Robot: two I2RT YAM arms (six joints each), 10 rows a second.
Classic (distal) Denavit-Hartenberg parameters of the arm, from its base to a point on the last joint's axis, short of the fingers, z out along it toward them. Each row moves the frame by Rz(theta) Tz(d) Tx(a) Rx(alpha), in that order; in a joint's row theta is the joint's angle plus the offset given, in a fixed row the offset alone. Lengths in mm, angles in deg.
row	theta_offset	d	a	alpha
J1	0	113.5	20	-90
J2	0	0	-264	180
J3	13.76	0	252.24	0
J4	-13.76	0	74	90
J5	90	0	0	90
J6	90	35.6	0	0
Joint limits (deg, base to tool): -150..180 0..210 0..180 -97..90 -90..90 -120..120
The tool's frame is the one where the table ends.
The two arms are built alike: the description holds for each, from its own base.
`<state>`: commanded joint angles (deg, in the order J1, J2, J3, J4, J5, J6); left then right.
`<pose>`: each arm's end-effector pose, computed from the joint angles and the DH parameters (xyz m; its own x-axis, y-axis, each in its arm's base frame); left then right.
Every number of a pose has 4 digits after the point.
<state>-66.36 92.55 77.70 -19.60 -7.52 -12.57 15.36 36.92 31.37 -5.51 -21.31 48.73</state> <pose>0.1543 -0.3408 0.3106 -0.4096 0.3978 -0.8210 0.7948 0.5973 -0.1072 0.1545 0.0559 0.2875 -0.5660 0.5707 -0.5950 -0.2506 0.5684 0.7836</pose>
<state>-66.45 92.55 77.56 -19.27 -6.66 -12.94 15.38 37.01 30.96 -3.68 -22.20 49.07</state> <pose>0.1533 -0.3415 0.3103 -0.4145 0.3944 -0.8201 0.7997 0.5880 -0.1214 0.1551 0.0566 0.2882 -0.5636 0.5705 -0.5975 -0.2730 0.5540 0.7865</pose>
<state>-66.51 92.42 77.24 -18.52 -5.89 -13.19 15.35 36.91 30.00 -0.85 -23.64 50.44</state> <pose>0.1526 -0.3419 0.3103 -0.4157 0.3871 -0.8230 0.8046 0.5784 -0.1344 0.1553 0.0574 0.2877 -0.5653 0.5772 -0.5893 -0.2981 0.5232 0.7984</pose>
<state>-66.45 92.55 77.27 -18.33 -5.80 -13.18 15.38 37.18 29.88 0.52 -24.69 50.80</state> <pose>0.1531 -0.3424 0.3100 -0.4156 0.3858 -0.8236 0.8048 0.5779 -0.1354 0.1560 0.0583 0.2889 -0.5686 0.5738 -0.5894 -0.3169 0.5084 0.8007</pose>
